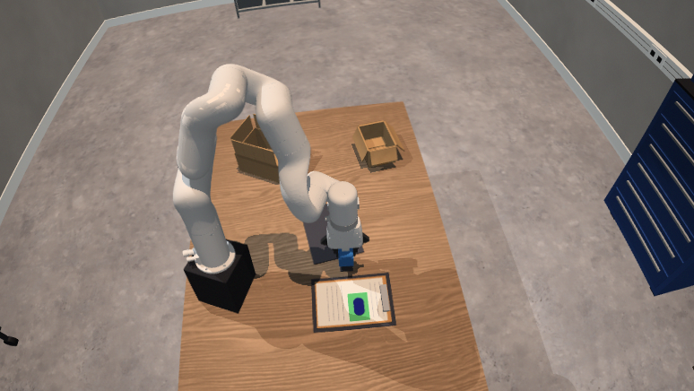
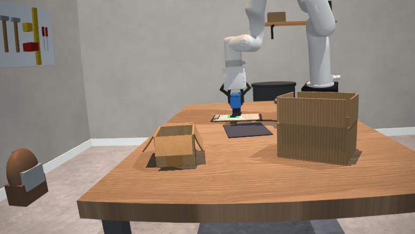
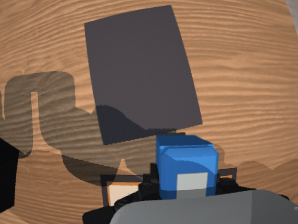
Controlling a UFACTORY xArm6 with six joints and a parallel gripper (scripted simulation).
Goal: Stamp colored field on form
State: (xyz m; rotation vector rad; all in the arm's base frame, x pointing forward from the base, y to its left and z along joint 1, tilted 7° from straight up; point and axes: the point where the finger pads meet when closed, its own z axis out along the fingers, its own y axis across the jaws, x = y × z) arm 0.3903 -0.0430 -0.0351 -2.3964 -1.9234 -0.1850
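The dark mat is 15 cm to the left of my hand, 10 cm below it and 2 cm behind it. Round my hand: clipboard (13 cm to the right, 10 cm below); then blue stamp (2 cm below).
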